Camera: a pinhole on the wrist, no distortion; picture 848 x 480 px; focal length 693.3 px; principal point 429.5 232.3 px. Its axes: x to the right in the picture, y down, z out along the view. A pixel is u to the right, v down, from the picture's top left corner.
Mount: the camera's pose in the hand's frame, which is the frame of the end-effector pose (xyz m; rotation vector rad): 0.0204 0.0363 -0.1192 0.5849 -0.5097 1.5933
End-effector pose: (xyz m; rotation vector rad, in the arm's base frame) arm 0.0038 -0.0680 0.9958 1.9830 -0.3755 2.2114
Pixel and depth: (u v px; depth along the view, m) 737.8 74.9 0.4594
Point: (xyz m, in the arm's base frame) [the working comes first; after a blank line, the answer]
In the camera's frame: 0.2043 -0.1043 0.4594

0.3580 -0.0946 1.1813
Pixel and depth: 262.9 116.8 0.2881
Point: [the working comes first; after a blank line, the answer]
In the camera's frame: -0.0692 -0.0480 0.2881

0.1013 0.0967 1.1118
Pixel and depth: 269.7 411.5 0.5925
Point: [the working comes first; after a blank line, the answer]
In the camera's frame: -0.1366 0.1531 0.5925

0.3793 0.3054 0.9821
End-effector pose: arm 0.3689 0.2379 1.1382 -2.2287 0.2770 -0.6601
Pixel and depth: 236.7 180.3 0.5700
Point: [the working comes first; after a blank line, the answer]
In the camera's frame: -0.1585 -0.0428 0.5700

0.5795 0.6262 1.3861
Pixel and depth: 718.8 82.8 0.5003
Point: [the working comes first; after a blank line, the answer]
In the camera's frame: 0.2088 -0.1079 0.5003

0.7092 0.5019 1.0519
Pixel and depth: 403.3 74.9 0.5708
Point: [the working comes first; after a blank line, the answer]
In the camera's frame: -0.0216 -0.1296 0.5708

0.6925 0.5741 1.2821
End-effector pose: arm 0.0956 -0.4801 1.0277 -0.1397 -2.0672 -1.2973
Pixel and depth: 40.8 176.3 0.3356
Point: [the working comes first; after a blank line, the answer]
In the camera's frame: -0.1882 -0.0271 0.3356

-0.1140 -0.6442 0.8331
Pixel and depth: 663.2 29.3 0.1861
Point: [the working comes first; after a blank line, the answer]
In the camera's frame: 0.0627 -0.0545 0.1861

-0.0114 -0.4629 1.0396
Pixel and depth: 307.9 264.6 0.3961
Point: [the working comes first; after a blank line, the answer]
In the camera's frame: -0.0695 0.0185 0.3961

-0.1163 -0.5058 0.8071
